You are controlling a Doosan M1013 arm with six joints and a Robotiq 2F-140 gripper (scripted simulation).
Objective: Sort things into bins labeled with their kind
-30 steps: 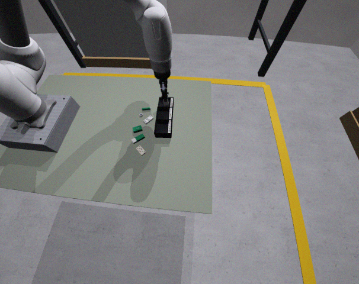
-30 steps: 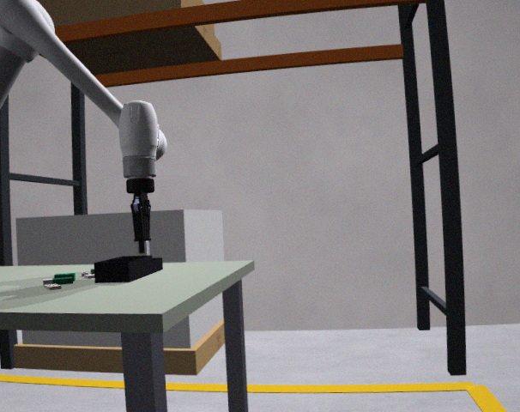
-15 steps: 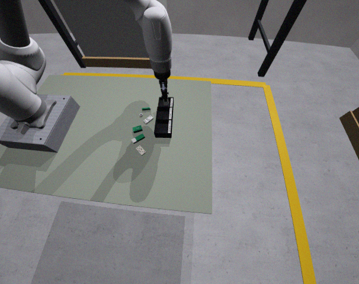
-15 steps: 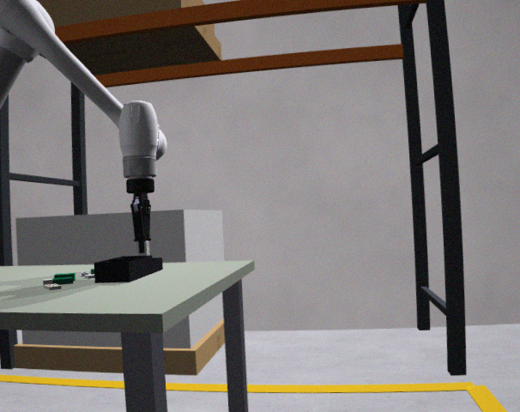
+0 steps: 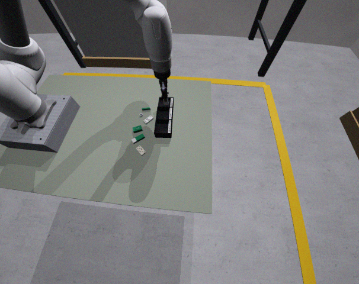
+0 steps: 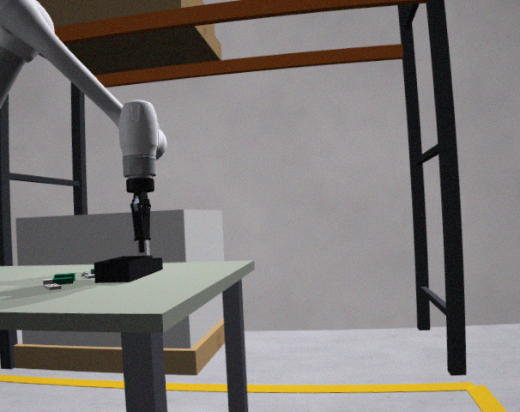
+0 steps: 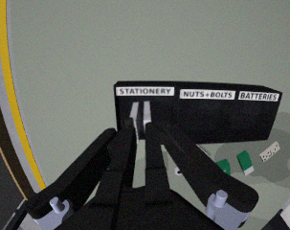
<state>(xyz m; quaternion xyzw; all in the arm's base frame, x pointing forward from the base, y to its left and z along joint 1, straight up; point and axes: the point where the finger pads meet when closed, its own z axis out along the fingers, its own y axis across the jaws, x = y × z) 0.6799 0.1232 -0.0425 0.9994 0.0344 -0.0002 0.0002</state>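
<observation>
My hand is 170 mm to the left of the green battery, 160 mm past it and 40 mm above it. Also, from my hand: cylindrical battery 110 mm behind, 40 mm below, 30 mm to the right; green-and-white stick 230 mm to the right, 140 mm behind, 40 mm below; nut 140 mm behind, 70 mm to the right, 50 mm below.
</observation>
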